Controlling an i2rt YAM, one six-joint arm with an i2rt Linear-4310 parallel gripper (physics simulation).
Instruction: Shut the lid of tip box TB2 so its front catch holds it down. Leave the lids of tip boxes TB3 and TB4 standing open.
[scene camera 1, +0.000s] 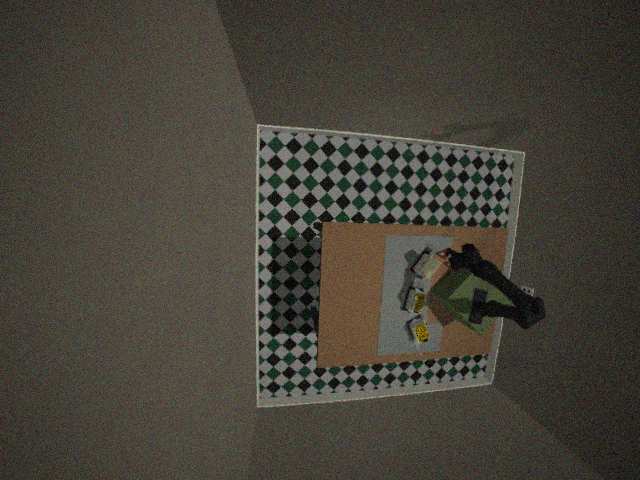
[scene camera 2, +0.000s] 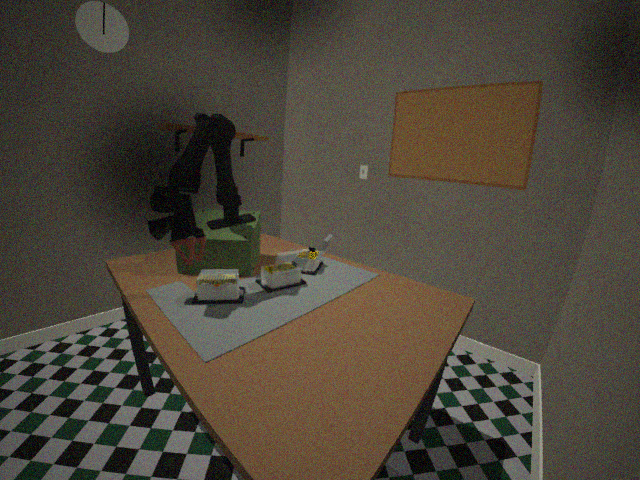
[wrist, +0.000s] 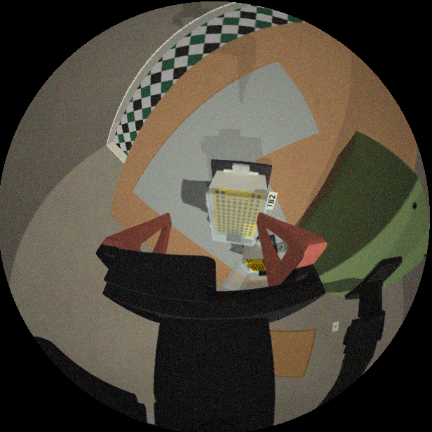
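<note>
Tip box TB2 stands on a dark base. Its clear lid appears to lie over the yellow rack; whether the catch holds is not clear. My gripper is open and empty, above and on the robot side of TB2, its red fingertips spread apart in the wrist view. Two other tip boxes stand in a row with TB2: a middle one and a far one. A raised clear lid shows at the far box. Their labels are unreadable.
The boxes stand on a grey-blue mat on the wooden table. A green block stands beside them, by the arm's base.
</note>
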